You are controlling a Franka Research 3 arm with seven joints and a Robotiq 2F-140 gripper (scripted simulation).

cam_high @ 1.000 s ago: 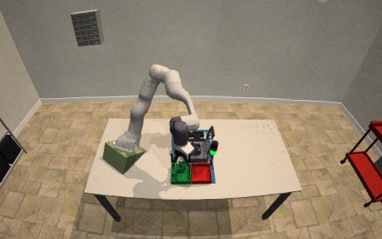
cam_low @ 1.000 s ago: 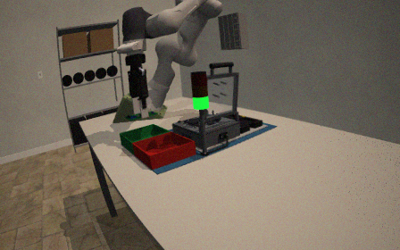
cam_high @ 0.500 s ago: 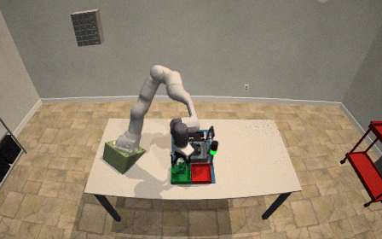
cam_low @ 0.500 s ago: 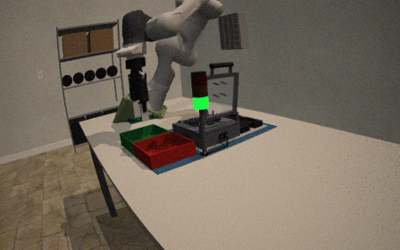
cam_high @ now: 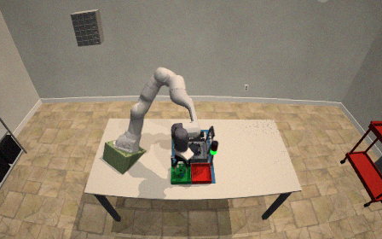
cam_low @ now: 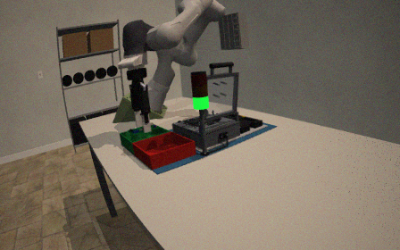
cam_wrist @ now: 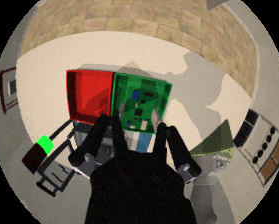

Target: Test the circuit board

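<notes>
The green bin lies 7 cm below my hand. From my hand the other things lie so: plate (12 cm ahead, 20 cm to the left, 1 cm below); then red bin (15 cm ahead, 1 cm to the right, 7 cm below); then green circuit board (2 cm below).
</notes>
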